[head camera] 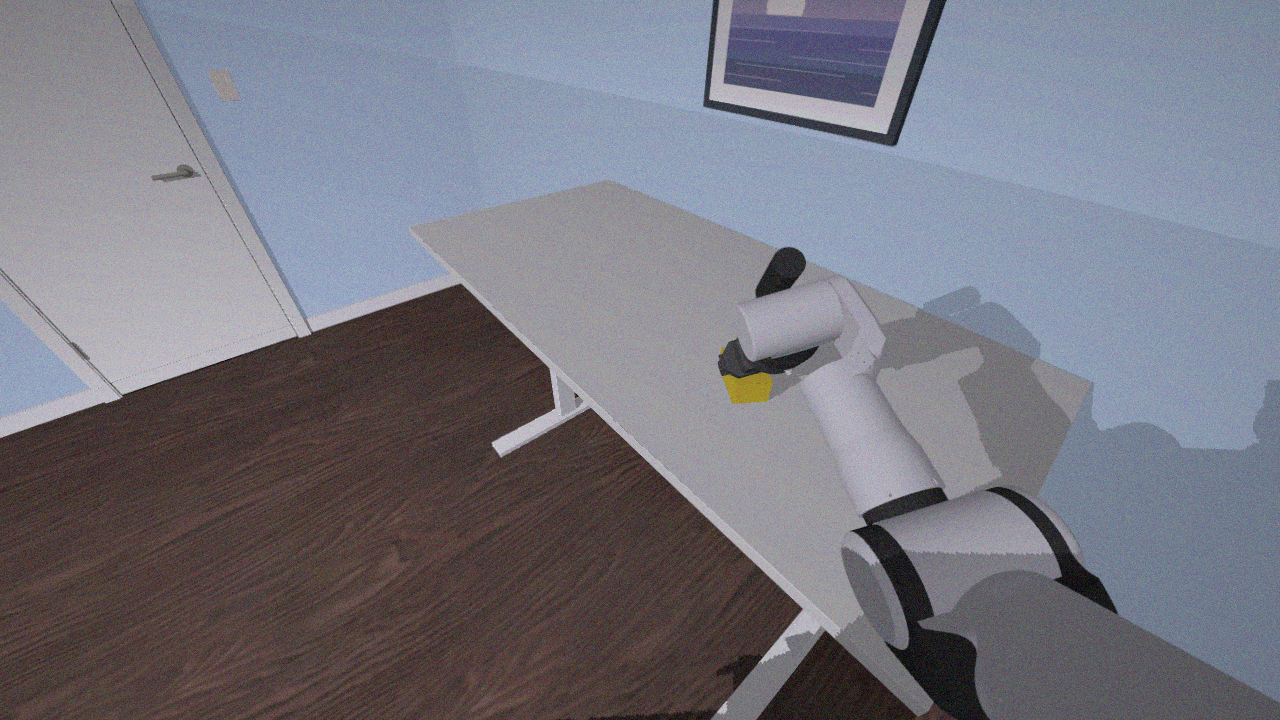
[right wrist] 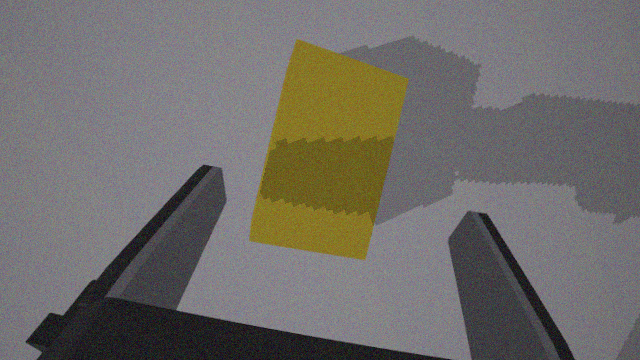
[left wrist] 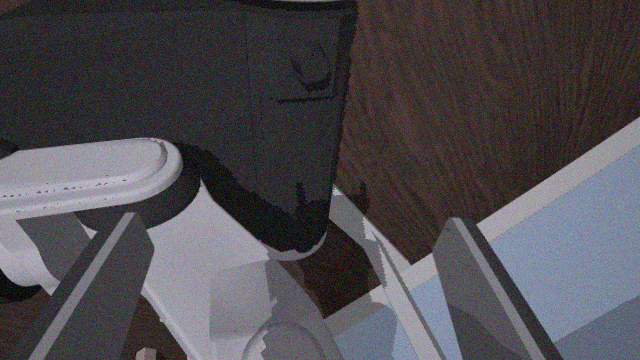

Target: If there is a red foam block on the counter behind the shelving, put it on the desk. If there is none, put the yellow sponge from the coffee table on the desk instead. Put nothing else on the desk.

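Frame: origin at the robot's base, x ahead, y left, z up, level; metres.
Seen in the pictures: left gripper, fingertip midpoint: (left wrist: 298,233); right gripper, fingertip midpoint: (right wrist: 340,205).
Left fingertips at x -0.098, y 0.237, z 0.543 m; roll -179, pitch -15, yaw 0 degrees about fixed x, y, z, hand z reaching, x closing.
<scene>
A point is followed by its place in that frame.
The yellow sponge (head camera: 750,388) @(y -0.215, x 0.395, z 0.985 m) (right wrist: 330,150) @(y -0.216, x 0.448, z 0.996 m) lies flat on the grey desk (head camera: 572,268) @(y 0.116, x 0.892, z 0.951 m) (right wrist: 125,90) @(y -0.100, x 0.449, z 0.951 m), near the middle of its top. In the head camera my right gripper (head camera: 741,360) @(y -0.221, x 0.424, z 1.021 m) hides part of it. My right gripper (right wrist: 340,205) @(y -0.221, x 0.424, z 1.021 m) is open and empty above the desk, with the sponge apart from both fingers in the right wrist view. My left gripper (left wrist: 298,233) @(y 0.237, x -0.098, z 0.543 m) is open and empty; my robot's own body and the floor show behind its fingers. No red foam block, shelving, counter or coffee table shows.
A dark wood floor (head camera: 313,501) @(y 1.177, x 0.857, z 0.001 m) (left wrist: 475,100) @(y -0.024, x 0.542, z 0.001 m) lies beside the desk. A closed white door (head camera: 98,205) @(y 2.121, x 1.699, z 0.851 m) is at the left. Blue walls (head camera: 358,134) @(y 1.306, x 2.356, z 0.965 m) stand behind the desk, with a framed picture (head camera: 810,58) @(y -0.440, x 1.028, z 1.402 m) above it. My right arm reaches over the desk from the lower right.
</scene>
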